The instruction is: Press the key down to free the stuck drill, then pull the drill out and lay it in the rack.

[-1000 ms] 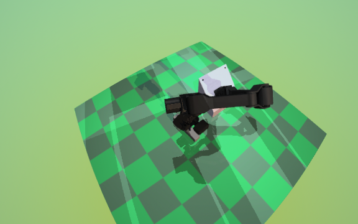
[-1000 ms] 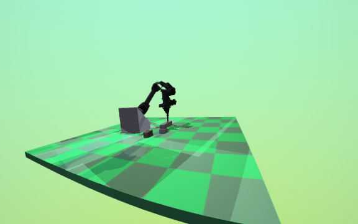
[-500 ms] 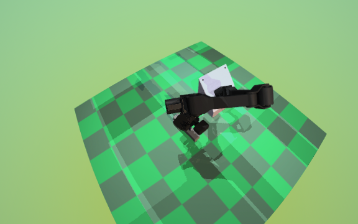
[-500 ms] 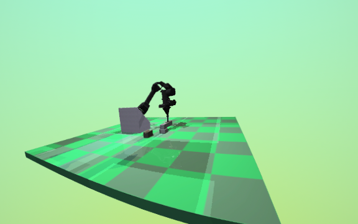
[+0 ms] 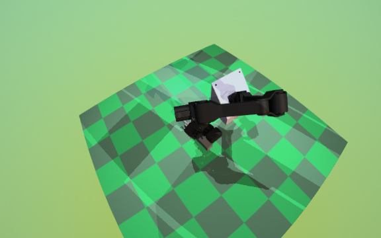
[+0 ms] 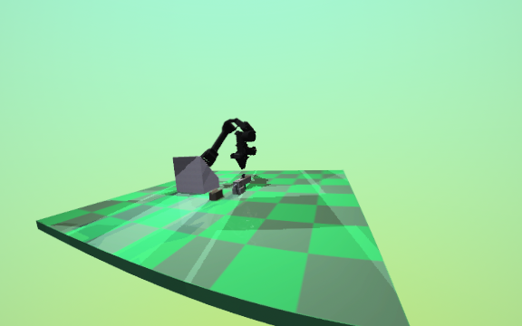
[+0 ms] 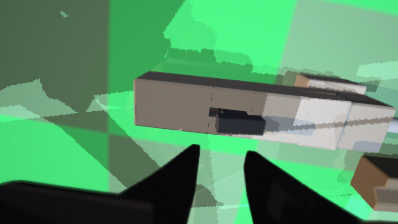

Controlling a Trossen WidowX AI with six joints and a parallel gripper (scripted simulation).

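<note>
Now: the drill 8 cm to the right of my gripper tip, 6 cm below it and 1 cm ahead of it. Round my gripper tip: rack 21 cm to the right, 9 cm below, 5 cm behind; dark key 6 cm below, 1 cm to the right; long grey block 7 cm below, 4 cm to the right, 1 cm ahead.
</note>
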